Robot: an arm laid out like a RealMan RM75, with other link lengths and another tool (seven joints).
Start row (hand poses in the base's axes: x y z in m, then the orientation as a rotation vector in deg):
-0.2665 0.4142 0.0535 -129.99 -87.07 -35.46
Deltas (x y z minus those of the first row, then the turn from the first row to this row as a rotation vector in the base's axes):
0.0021 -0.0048 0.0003 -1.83 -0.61 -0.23
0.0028 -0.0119 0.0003 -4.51 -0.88 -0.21
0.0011 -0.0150 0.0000 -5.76 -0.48 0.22
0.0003 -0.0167 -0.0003 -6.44 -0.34 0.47
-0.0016 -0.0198 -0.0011 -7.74 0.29 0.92
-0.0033 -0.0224 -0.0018 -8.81 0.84 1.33
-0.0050 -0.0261 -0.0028 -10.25 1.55 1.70
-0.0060 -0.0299 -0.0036 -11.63 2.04 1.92
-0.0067 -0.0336 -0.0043 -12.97 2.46 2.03
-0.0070 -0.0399 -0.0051 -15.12 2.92 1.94
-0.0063 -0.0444 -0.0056 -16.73 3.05 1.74
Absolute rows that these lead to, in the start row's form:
-0.2644 0.4094 0.0538 -131.56 -88.29 -35.12
-0.2637 0.4023 0.0538 -133.52 -90.17 -33.73
-0.2654 0.3992 0.0535 -134.02 -91.23 -32.28
-0.2662 0.3975 0.0532 -134.28 -91.87 -31.59
-0.2681 0.3944 0.0524 -134.77 -92.86 -29.79
-0.2698 0.3918 0.0517 -135.11 -93.71 -28.26
-0.2715 0.3881 0.0507 -135.74 -94.65 -26.26
-0.2725 0.3843 0.0499 -136.46 -95.51 -24.61
-0.2732 0.3806 0.0492 -137.25 -96.25 -23.09
-0.2735 0.3743 0.0484 -138.76 -97.26 -20.95
-0.2728 0.3698 0.0479 -140.04 -97.98 -19.64

